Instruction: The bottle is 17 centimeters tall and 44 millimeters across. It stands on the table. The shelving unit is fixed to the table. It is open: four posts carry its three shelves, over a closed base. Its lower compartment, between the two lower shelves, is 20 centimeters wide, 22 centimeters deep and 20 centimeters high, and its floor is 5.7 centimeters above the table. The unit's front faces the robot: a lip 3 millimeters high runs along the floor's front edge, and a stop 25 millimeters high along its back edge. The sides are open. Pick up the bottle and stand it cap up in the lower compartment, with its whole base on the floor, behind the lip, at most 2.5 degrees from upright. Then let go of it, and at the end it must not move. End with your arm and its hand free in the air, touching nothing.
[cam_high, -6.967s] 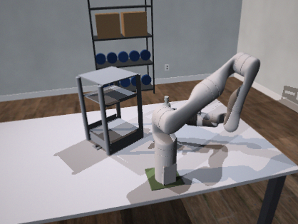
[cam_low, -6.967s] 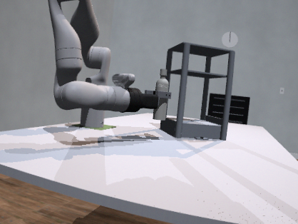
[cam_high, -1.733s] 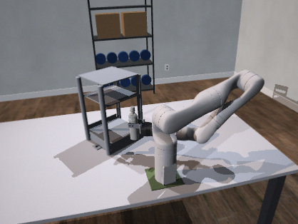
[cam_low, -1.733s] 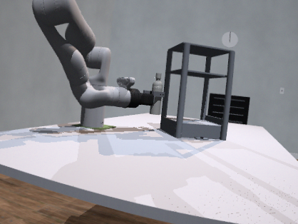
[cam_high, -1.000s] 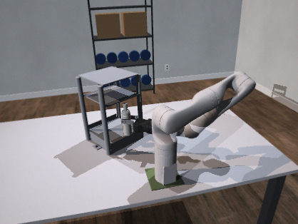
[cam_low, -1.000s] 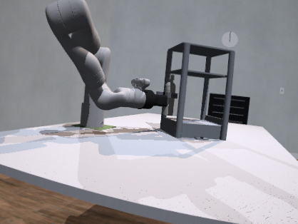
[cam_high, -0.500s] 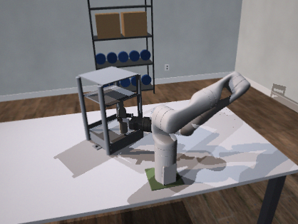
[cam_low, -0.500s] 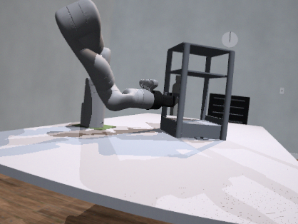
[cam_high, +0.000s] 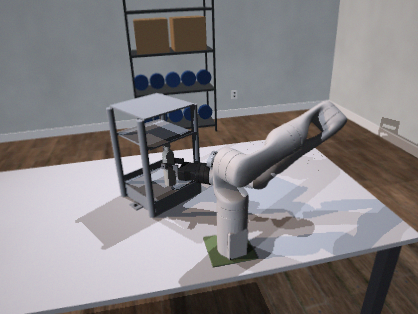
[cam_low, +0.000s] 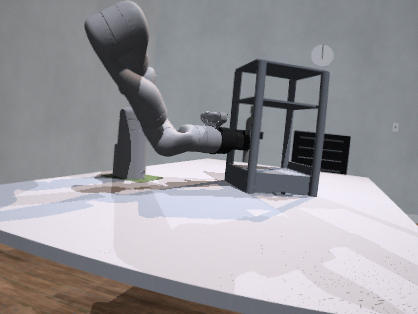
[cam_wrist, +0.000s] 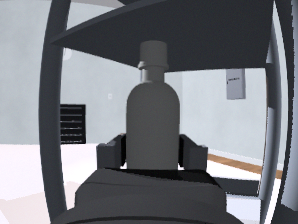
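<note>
Now: hand 3 cm below the grey bottle. Round my hand: shelving unit: 7 cm ahead, 3 cm to the left, 2 cm above.
</note>
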